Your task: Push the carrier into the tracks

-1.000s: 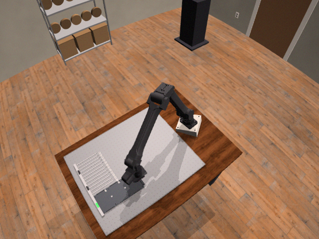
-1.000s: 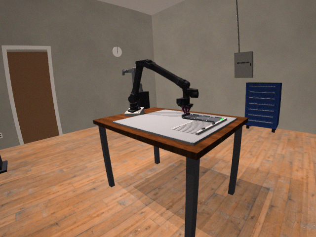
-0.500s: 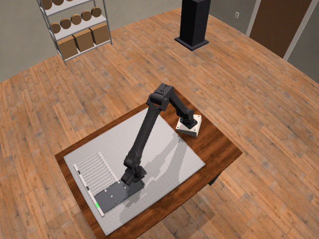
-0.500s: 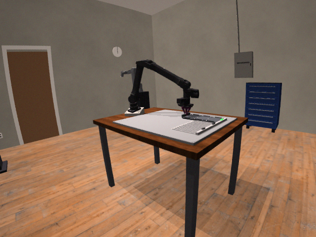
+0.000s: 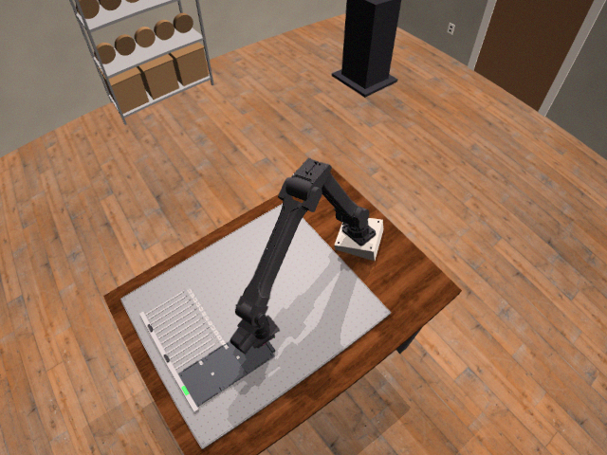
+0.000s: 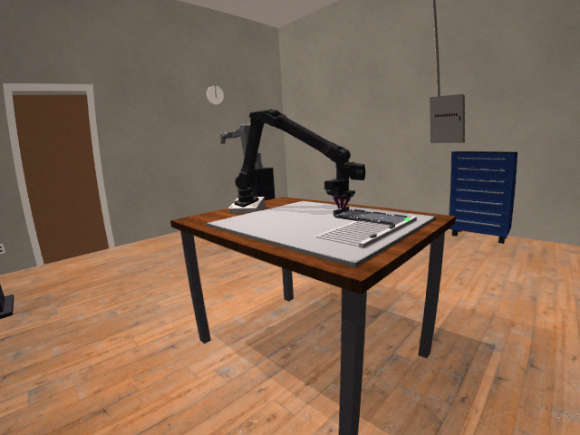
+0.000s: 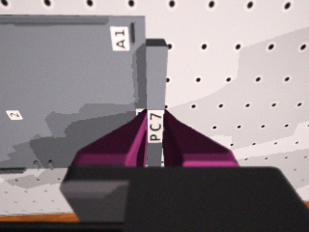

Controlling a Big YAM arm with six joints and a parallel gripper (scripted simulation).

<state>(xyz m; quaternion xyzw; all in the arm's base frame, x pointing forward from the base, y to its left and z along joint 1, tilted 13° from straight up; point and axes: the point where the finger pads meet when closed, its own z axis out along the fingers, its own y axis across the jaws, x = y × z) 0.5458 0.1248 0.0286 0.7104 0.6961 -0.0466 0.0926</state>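
Right now the carrier PC7 is 160 mm ahead of my hand, 10 mm to the right of it and 10 mm below it.
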